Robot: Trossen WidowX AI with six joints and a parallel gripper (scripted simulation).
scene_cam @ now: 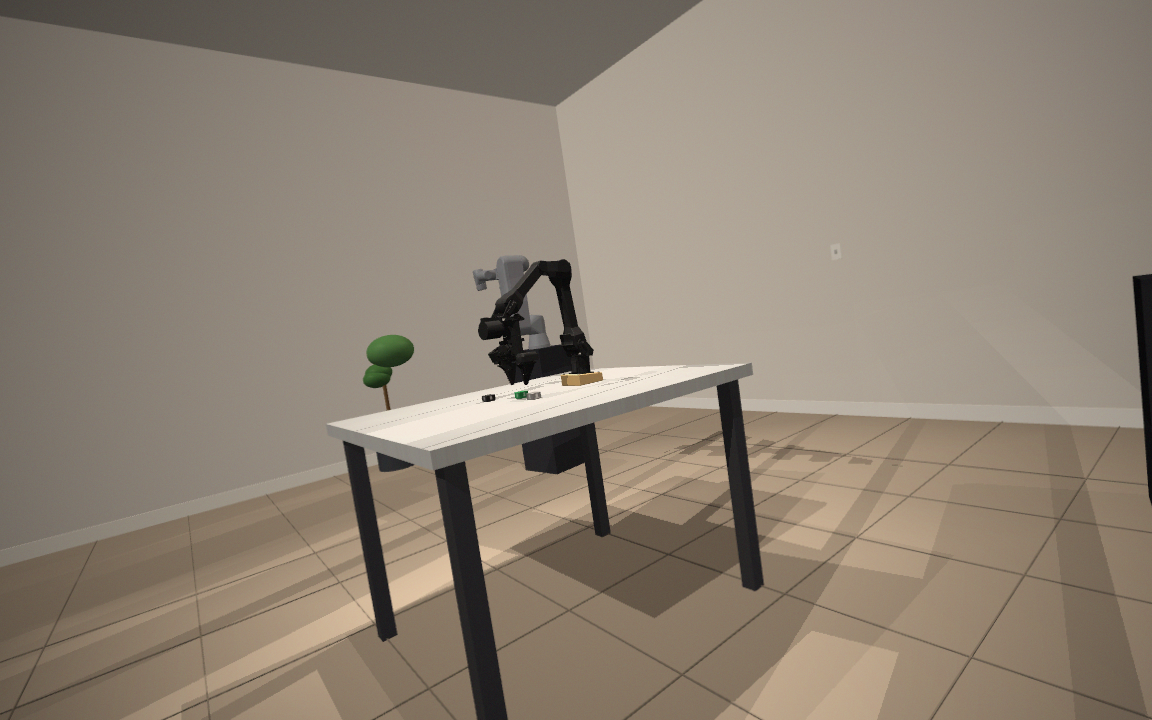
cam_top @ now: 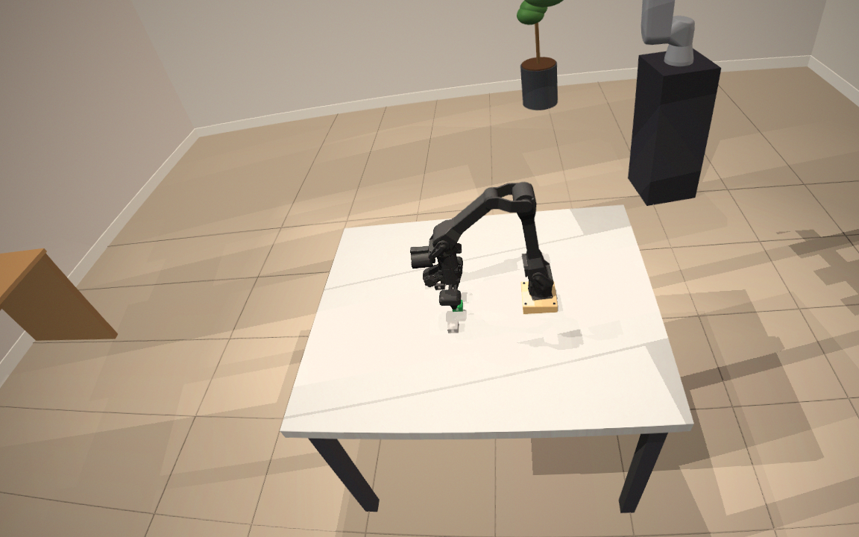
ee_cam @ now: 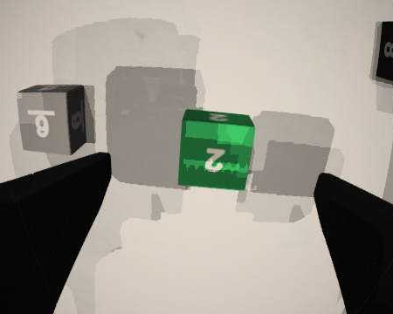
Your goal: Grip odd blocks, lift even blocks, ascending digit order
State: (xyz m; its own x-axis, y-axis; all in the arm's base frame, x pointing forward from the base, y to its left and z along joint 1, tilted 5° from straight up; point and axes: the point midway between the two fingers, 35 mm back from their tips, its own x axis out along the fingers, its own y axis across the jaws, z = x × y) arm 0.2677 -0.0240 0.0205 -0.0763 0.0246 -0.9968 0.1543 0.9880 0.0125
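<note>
My gripper tip is 3 cm above the green block. The rest, counted from my gripper tip: grey block (8 cm to the left, 3 cm below, 2 cm ahead); then black block (11 cm to the right, 5 cm ahead, 3 cm below).
</note>
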